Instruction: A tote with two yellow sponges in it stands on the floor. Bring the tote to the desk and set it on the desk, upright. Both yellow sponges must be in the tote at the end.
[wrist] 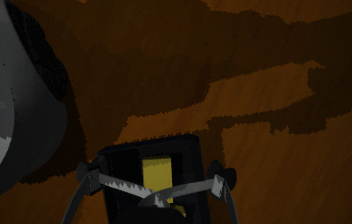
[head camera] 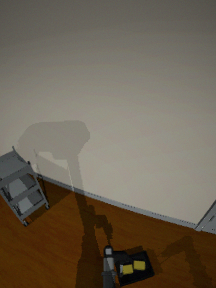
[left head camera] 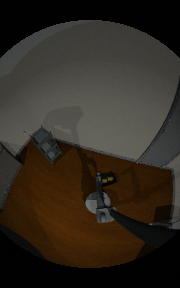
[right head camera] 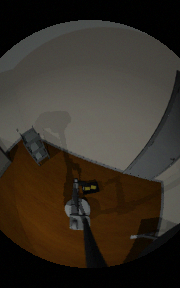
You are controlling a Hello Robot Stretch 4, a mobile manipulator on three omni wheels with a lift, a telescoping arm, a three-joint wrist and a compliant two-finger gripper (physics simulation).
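Frame: origin at the robot's base, x left, y up, z ahead, level; metres.
Seen in the pictures: gripper, between the fingertips: [wrist: 158,170] [left head camera: 101,178].
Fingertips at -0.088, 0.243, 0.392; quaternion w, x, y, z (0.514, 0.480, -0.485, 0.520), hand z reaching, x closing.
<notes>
Offsets run from my fingertips to a thing's middle, as dx, dy, dz. "spot": to the spot under its first point.
The black tote @[-0.135, -0.221, +0.018] [head camera: 146,273] [left head camera: 115,176] [right head camera: 97,189] [wrist: 192,152] stands upright on the floor beside the robot. Two yellow sponges lie in it: one sponge @[-0.075, -0.245, +0.013] [head camera: 127,269] [left head camera: 105,180] [right head camera: 87,188] and another sponge @[-0.192, -0.245, +0.040] [head camera: 139,265] [left head camera: 110,178] [right head camera: 93,187]. In the wrist view one sponge [wrist: 157,172] shows between the fingers, and a corner of the other shows below it, behind the gripper. My gripper [wrist: 158,170] is open above the tote, with one fingertip near each long side. Whether the fingertips touch the walls cannot be told. The desk cannot be identified for certain.
A grey shelf cart @[spot: +1.088, +0.392, +0.701] [head camera: 11,168] [left head camera: 42,135] [right head camera: 29,136] stands at the left by the wall. A large grey panel [left head camera: 162,142] [right head camera: 155,145] rises at the right. The robot's rounded base [wrist: 37,135] is left of the tote in the wrist view. A pale bar [right head camera: 142,236] shows at lower right.
</notes>
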